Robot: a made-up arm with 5 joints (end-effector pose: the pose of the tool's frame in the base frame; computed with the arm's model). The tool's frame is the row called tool. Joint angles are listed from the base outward.
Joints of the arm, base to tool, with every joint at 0 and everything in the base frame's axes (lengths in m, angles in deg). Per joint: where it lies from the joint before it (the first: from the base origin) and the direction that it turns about. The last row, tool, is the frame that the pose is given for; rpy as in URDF.
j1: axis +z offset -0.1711 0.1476 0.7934
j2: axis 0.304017 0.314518 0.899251 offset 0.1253 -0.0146 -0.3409
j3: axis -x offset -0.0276 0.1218 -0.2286
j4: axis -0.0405 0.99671 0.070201 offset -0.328 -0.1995 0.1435
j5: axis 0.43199 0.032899 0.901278 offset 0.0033 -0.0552 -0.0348
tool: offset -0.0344 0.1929 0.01 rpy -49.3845 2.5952 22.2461
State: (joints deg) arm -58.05 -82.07 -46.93 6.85 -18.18
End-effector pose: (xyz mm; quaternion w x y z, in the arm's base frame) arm -2.7 154.8 89.2 0.4390 -0.2992 0.0316 -0.8466
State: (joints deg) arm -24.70 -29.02 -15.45 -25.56 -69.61
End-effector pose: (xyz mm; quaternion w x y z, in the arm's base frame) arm -210.9 136.1 268.3 0.5143 -0.3640 0.1703 -0.7576
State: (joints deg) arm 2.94 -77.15 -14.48 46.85 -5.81
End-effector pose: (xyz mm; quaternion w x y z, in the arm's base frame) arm -136.5 401.9 142.4 0.8868 -0.2889 0.2391 -0.2702
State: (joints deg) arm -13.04 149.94 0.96 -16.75 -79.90
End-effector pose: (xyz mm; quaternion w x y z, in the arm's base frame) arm -45.2 -10.2 258.4 0.7689 -0.1978 -0.0713 0.6038
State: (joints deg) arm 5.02 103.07 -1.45 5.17 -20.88
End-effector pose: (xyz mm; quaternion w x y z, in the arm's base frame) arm -115.0 -203.2 368.9 0.5646 -0.1056 -0.1056 0.8117
